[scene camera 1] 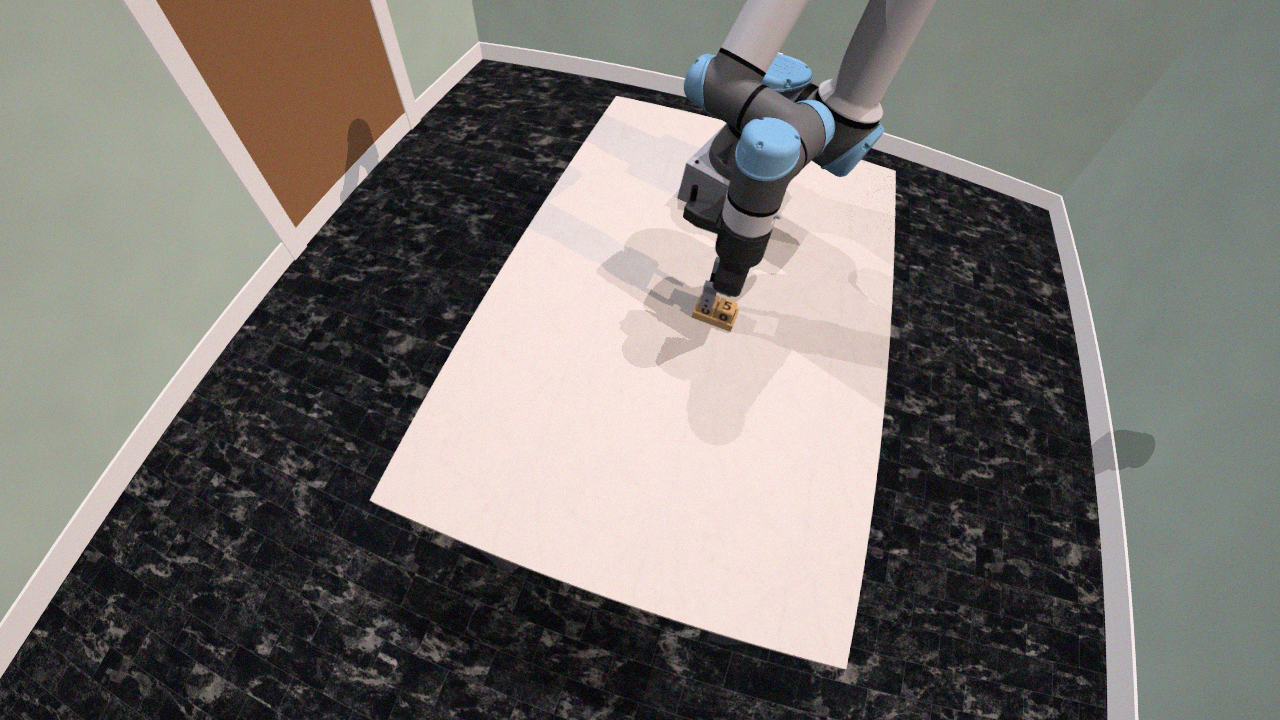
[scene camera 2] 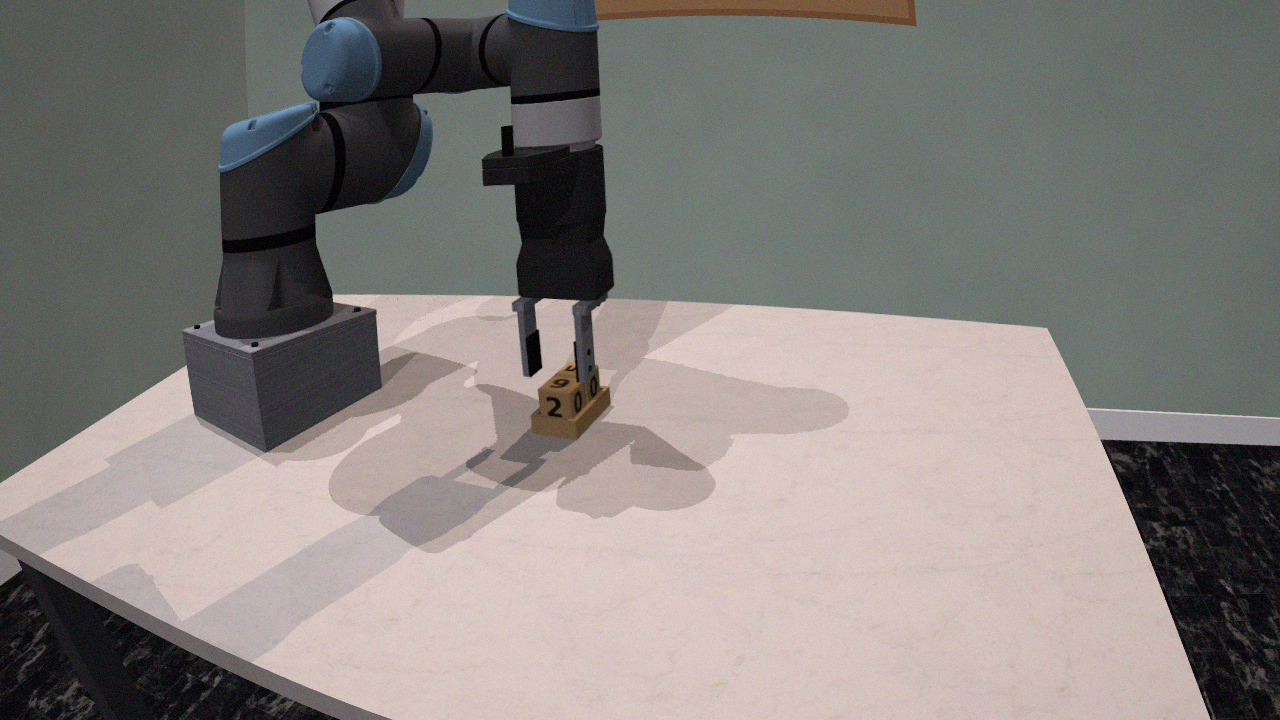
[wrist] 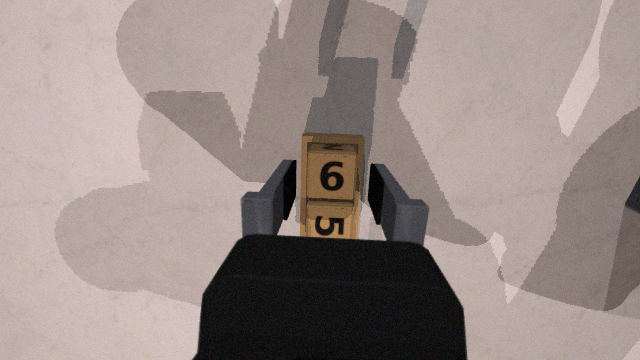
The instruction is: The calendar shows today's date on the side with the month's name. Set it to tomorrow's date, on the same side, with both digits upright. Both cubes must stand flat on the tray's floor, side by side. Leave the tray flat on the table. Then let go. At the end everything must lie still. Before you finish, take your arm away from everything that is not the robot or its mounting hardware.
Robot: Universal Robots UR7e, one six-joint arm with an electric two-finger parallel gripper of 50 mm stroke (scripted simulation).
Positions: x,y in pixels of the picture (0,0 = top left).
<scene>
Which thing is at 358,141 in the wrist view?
A wooden calendar tray.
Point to a wooden calendar tray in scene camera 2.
553,426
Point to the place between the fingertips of my gripper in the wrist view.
At 332,180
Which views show my gripper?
Scene camera 1, scene camera 2 and the wrist view: all of them.
</scene>
